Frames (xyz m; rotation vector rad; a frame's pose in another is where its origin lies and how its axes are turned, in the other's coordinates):
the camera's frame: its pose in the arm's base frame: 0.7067 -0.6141 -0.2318 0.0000 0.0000 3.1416
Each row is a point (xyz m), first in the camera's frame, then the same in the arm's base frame.
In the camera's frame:
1: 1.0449 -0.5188 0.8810
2: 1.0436 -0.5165 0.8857
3: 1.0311 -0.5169 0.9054
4: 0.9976 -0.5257 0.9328
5: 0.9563 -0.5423 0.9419
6: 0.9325 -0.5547 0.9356
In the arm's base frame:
1: -0.3382 -0.0953 0.6492
2: -0.3369 -0.0976 0.6539
3: -0.3244 -0.0972 0.6736
4: -0.2909 -0.0884 0.7010
5: -0.2496 -0.0718 0.7101
6: -0.2258 -0.0594 0.7038

